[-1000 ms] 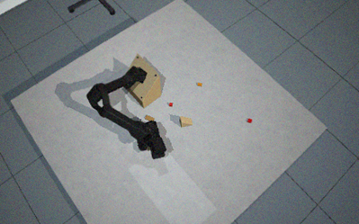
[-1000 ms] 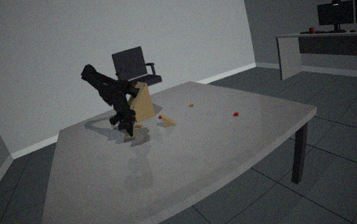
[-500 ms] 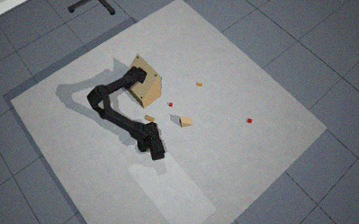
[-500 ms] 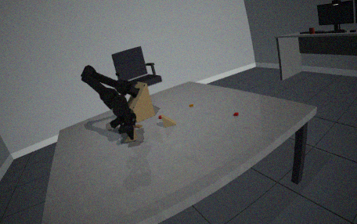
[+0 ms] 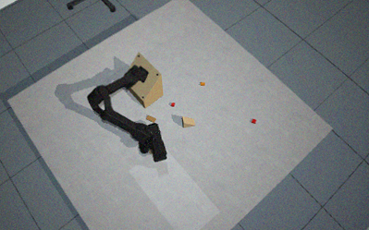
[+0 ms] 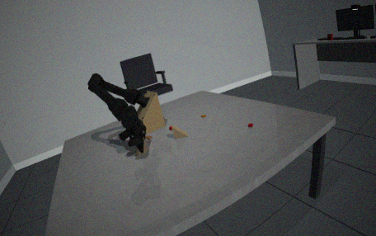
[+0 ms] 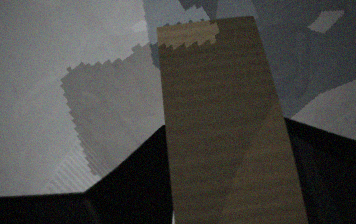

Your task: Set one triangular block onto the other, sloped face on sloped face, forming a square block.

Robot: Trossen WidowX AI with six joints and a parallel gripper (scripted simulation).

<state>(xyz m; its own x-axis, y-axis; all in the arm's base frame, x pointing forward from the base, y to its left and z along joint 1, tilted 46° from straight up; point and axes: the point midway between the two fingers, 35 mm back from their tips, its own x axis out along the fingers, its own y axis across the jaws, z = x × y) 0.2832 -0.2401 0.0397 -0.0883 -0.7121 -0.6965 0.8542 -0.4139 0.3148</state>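
Right now my gripper tip is 10 mm below the triangular wooden block. Round my gripper tip: orange bit 450 mm to the left, 80 mm behind; tan piece 140 mm behind, 90 mm to the left.
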